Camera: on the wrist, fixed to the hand. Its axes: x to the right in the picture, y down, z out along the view.
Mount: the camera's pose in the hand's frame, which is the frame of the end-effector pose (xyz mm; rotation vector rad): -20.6 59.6 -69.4 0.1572 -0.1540 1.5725
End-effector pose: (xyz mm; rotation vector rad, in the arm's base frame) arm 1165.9 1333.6 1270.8 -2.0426 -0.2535 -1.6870
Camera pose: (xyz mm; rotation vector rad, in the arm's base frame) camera 1126.3 1252.4 1245.6 -1.3956 0.9134 -0.4675
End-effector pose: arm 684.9 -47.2 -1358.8 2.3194 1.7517 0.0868
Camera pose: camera 722.2 -71.8 -1276.4 3.0162 -0.4456 0.0186
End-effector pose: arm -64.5 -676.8 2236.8 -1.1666 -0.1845 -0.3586
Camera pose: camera -64.6 -716.5 2151.8 -0.8800 0.5682 1.1083
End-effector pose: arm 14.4 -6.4 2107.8 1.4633 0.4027 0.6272
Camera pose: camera -52.7 35.2 2158.4 1.7766 -0.9877 1.6894
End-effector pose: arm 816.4 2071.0 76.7 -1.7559 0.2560 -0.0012
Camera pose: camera 776.3 1996.7 35.9 -0.9998 1.3912 1.1844
